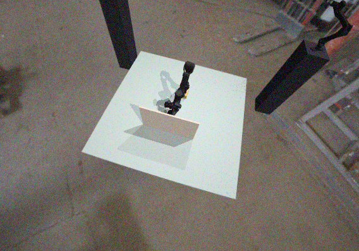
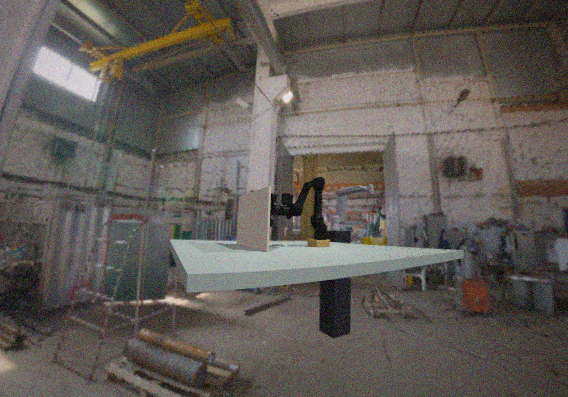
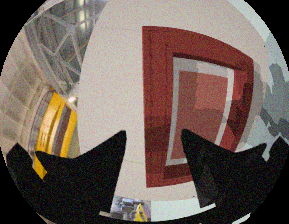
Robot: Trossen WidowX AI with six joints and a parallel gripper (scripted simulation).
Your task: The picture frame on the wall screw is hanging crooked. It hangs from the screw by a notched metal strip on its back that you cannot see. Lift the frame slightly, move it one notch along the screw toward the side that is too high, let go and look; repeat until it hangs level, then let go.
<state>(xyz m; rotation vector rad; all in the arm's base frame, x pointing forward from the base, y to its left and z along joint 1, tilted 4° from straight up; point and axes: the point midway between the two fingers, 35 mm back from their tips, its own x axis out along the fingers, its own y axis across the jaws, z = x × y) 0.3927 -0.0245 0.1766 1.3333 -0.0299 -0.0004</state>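
My gripper tip is now 1 cm short of the picture frame, 2 cm to the left of it and 5 cm above it. From my gripper tip the other things lie so: wall panel: 2 cm ahead, 1 cm to the right, 6 cm below.
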